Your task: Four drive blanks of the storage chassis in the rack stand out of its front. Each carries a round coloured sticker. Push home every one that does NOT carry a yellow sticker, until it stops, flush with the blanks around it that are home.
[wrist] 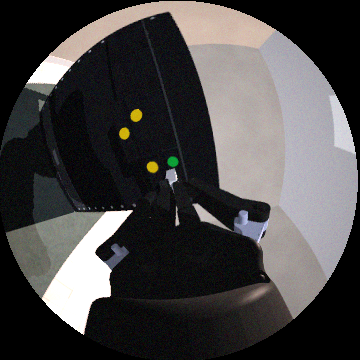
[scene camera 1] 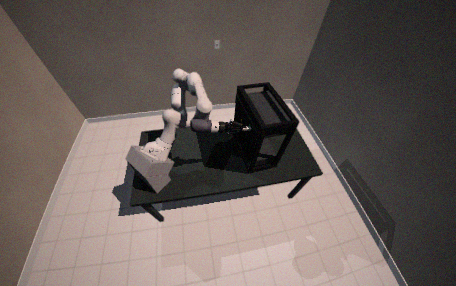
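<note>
The black rack (scene camera 1: pixel 254 145) (wrist: pixel 200 115) stands on the table, its front towards the arm. In the wrist view its dark chassis front carries a green sticker (wrist: pixel 172 161), a yellow sticker (wrist: pixel 152 167) just left of it, and two more yellow stickers, an upper one (wrist: pixel 136 115) and a lower one (wrist: pixel 124 133). The outlines of the blanks are too dark to tell how far each stands out. My gripper (scene camera 1: pixel 247 128) (wrist: pixel 172 175) is shut and empty, its pale fingertips at the rack's front, just below the green sticker in the wrist view. Whether they touch the blank cannot be told.
The dark table (scene camera 1: pixel 215 189) bears the rack and the arm's grey base block (scene camera 1: pixel 150 167). The rack's open frame rises beyond the gripper. Walls stand behind the table and to its right, and the arm's shadow falls across the table.
</note>
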